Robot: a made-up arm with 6 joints.
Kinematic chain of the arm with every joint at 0, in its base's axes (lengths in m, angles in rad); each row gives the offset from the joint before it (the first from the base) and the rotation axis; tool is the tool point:
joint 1: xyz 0 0 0.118 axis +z
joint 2: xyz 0 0 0 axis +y
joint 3: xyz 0 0 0.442 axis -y
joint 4: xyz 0 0 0 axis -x
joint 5: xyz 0.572 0 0 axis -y
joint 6: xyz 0 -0.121 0 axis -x
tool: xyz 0 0 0
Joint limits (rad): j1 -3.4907..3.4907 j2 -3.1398..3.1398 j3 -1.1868..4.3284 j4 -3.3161..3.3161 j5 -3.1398..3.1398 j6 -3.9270..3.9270
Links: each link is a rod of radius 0.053 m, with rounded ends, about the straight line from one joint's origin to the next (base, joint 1, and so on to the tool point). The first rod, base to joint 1, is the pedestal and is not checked.
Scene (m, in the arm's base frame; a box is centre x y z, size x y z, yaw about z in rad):
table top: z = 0
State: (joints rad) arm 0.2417 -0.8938 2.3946 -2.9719 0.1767 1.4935
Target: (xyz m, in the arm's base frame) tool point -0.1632 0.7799 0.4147
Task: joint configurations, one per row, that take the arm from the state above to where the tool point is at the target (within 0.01 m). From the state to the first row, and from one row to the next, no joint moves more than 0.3 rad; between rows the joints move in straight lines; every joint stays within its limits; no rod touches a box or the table.
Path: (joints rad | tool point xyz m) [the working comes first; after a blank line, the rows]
Joints at the target: -1.2125 -0.5261 2.7806 -3.0702 0.1767 1.4935
Straight joint move there: clear.

1: -0.0491 -0.8203 2.4718 -2.9916 0.1767 1.4935 | -0.8846 0.1633 0.3516
2: -0.3400 -0.7467 2.5490 -3.0112 0.1767 1.4935 | -0.7782 0.4025 0.3701
3: -0.6308 -0.6732 2.6262 -3.0309 0.1767 1.4935 | -0.6095 0.5941 0.3869
4: -0.9216 -0.5997 2.7034 -3.0505 0.1767 1.4935 | -0.3972 0.7227 0.4018
5: -1.2125 -0.5261 2.7806 -3.0702 0.1767 1.4935 | -0.1632 0.7799 0.4147

